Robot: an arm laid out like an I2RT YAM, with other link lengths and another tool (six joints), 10 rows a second.
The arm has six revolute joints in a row. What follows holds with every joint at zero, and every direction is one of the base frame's.
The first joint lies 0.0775 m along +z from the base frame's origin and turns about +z.
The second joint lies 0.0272 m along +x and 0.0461 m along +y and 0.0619 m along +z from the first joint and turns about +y.
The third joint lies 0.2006 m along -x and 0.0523 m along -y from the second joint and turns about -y.
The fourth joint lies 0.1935 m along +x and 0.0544 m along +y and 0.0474 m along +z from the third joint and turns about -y.
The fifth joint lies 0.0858 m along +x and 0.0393 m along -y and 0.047 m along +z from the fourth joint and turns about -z.
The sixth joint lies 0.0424 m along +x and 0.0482 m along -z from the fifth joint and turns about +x.
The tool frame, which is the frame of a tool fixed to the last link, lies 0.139 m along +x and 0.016 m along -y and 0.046 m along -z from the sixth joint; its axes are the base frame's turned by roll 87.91, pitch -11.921 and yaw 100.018 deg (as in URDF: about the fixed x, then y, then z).
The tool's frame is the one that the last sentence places.
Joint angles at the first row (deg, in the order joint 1, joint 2, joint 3, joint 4, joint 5, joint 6):
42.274, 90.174, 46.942, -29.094, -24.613, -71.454
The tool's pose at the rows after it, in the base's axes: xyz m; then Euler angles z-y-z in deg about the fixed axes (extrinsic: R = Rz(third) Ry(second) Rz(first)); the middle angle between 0 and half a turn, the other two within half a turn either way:
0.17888 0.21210 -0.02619 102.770 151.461 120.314
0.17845 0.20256 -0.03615 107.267 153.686 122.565
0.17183 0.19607 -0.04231 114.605 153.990 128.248
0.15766 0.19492 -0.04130 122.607 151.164 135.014
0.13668 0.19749 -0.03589 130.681 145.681 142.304
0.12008 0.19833 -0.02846 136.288 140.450 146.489
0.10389 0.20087 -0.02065 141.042 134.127 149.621
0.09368 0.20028 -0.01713 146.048 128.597 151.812
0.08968 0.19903 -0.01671 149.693 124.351 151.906
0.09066 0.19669 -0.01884 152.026 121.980 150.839
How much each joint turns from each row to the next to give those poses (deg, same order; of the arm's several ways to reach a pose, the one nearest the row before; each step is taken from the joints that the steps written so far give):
0.265, 0.962, -1.323, 0.703, 1.493, 0.086
0.087, 2.023, -0.093, 0.179, 2.197, 1.402
0.001, 1.936, 1.049, -2.013, 0.096, 0.970
-0.086, 0.965, 1.929, -4.302, -2.797, 0.791
-0.003, 1.670, 3.333, -6.412, -5.003, 0.090
-0.525, 1.669, 3.166, -5.980, -4.404, -0.176
-0.790, 3.159, 3.861, -6.148, -5.103, -0.963
-1.404, 4.831, 4.145, -5.545, -3.781, -1.233
-1.844, 4.310, 2.903, -3.431, -2.726, -0.704
-1.936, 2.904, 1.408, -1.323, -1.412, -0.086

